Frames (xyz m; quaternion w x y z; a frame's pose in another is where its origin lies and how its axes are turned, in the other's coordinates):
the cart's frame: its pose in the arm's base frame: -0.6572 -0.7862 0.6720 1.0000 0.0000 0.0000 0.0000
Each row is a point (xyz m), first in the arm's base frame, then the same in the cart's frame.
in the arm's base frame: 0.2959 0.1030 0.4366
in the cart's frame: 0.9531 0.8892 -0.2354
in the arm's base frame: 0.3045 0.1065 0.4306
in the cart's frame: 0.9617 0.8927 -0.2414
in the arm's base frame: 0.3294 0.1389 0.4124
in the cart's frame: 0.9866 0.9251 -0.2596
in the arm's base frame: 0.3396 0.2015 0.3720
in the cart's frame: 0.9968 0.9877 -0.3000
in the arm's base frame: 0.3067 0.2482 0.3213
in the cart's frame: 0.9639 1.0344 -0.3507
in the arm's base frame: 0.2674 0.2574 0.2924
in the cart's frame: 0.9246 1.0436 -0.3796
